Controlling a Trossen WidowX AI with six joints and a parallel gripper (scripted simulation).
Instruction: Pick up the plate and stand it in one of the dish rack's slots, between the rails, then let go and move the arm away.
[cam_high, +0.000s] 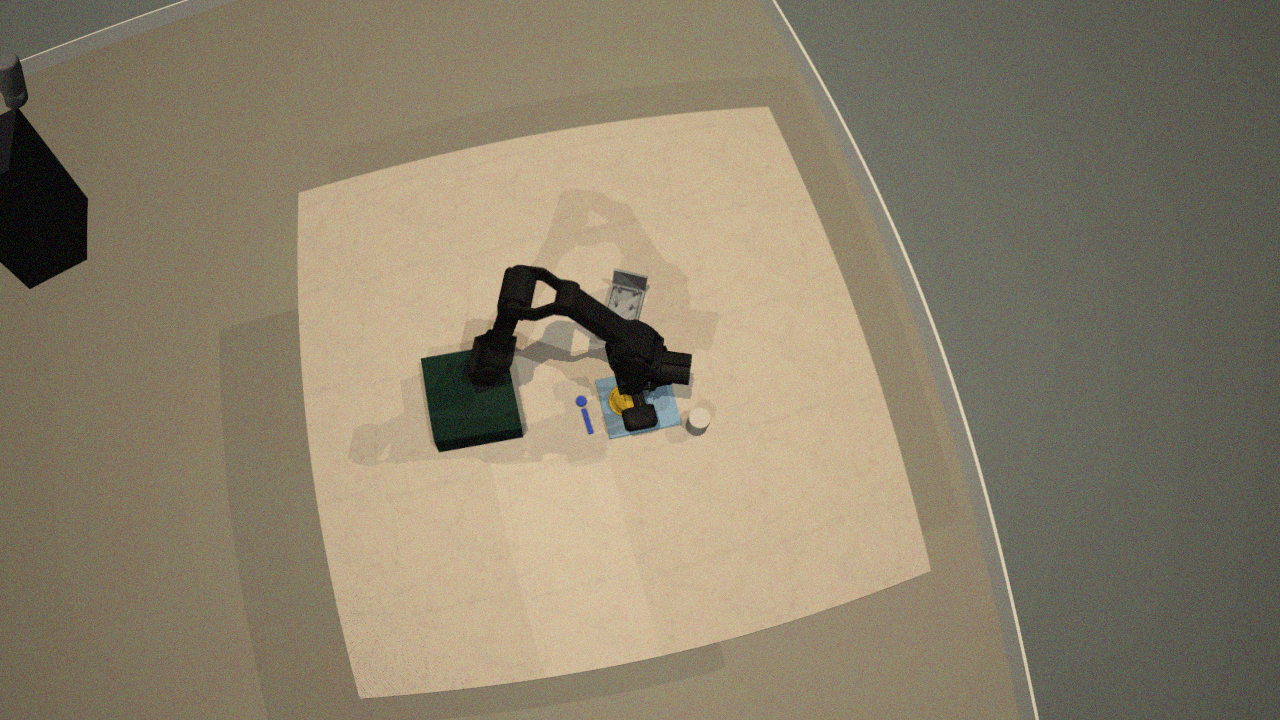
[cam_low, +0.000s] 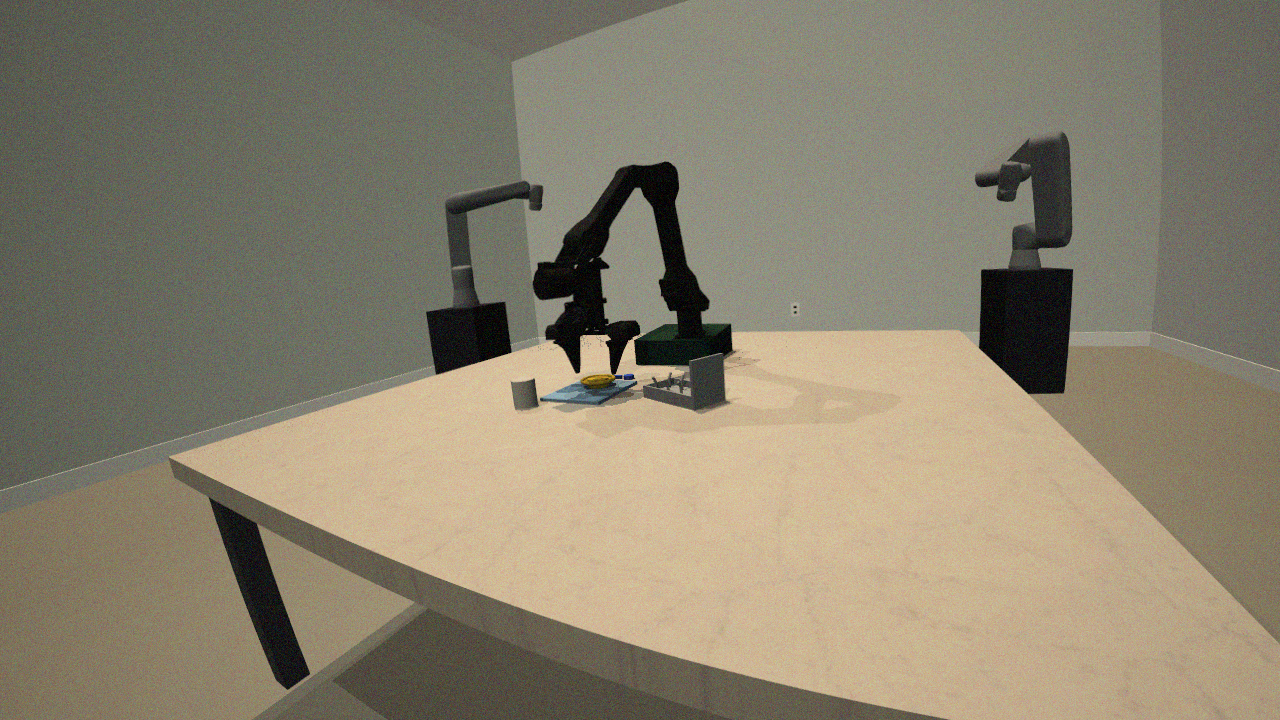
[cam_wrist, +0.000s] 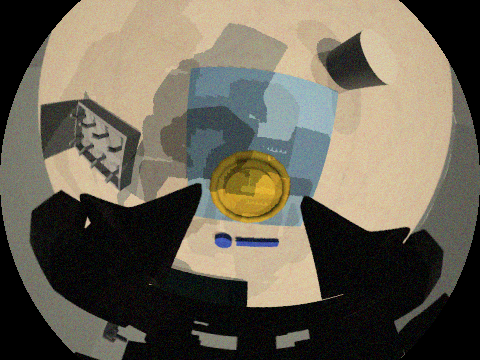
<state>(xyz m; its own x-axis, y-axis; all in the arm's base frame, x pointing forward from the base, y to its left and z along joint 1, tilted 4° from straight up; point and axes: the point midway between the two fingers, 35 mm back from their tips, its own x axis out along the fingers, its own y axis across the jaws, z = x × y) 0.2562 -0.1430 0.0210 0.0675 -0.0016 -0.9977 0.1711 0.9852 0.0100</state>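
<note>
Now: the yellow plate 20 mm below my gripper tip. Also, from my gripper tip: light blue mat: 20 mm ahead, 10 mm to the right, 30 mm below; then white cup: 110 mm ahead, 100 mm to the right, 10 mm below; then blue spoon: 90 mm behind, 20 mm to the left, 30 mm below.
</note>
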